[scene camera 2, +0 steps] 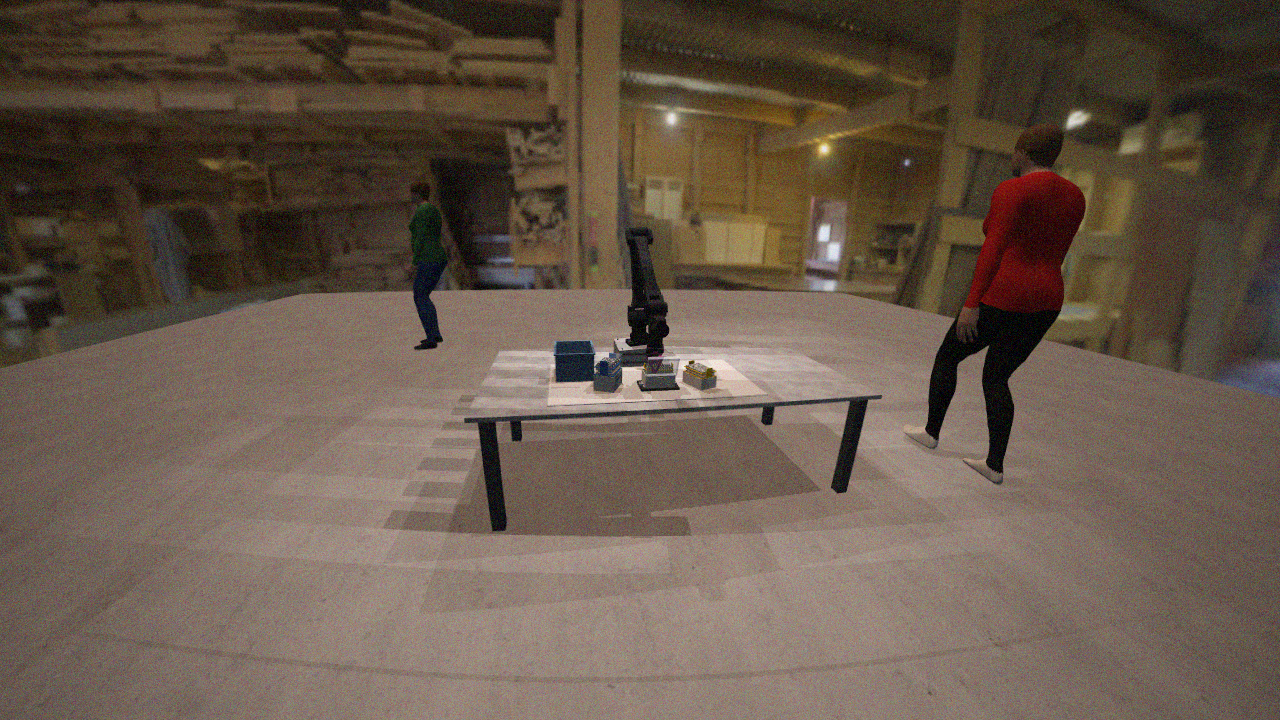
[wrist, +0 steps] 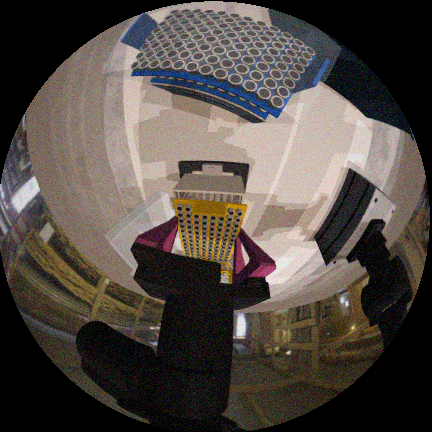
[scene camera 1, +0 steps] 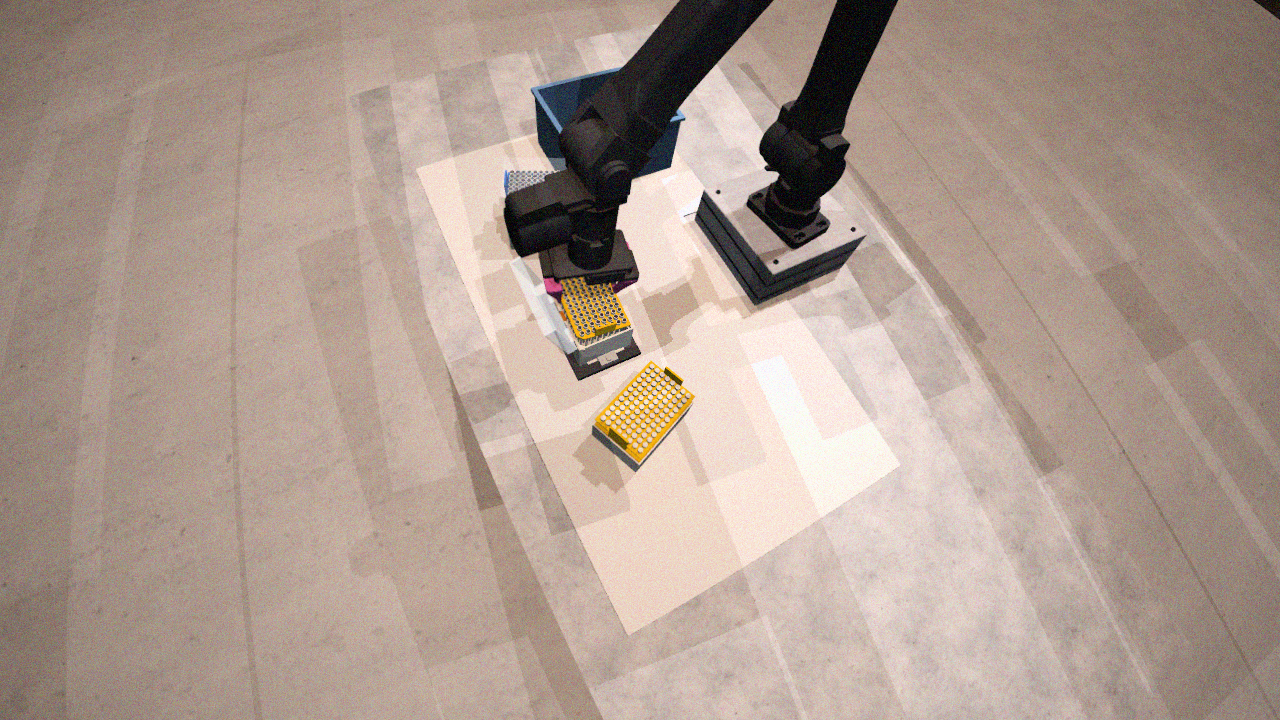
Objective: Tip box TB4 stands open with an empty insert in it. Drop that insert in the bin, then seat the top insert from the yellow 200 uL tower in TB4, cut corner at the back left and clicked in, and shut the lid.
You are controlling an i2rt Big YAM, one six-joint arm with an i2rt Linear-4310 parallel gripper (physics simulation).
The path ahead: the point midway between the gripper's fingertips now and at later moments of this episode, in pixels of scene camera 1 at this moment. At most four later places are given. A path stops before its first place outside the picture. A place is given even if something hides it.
The gripper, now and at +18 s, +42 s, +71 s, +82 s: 585, 295; 589, 292; 561, 298; 502, 250; 537, 272
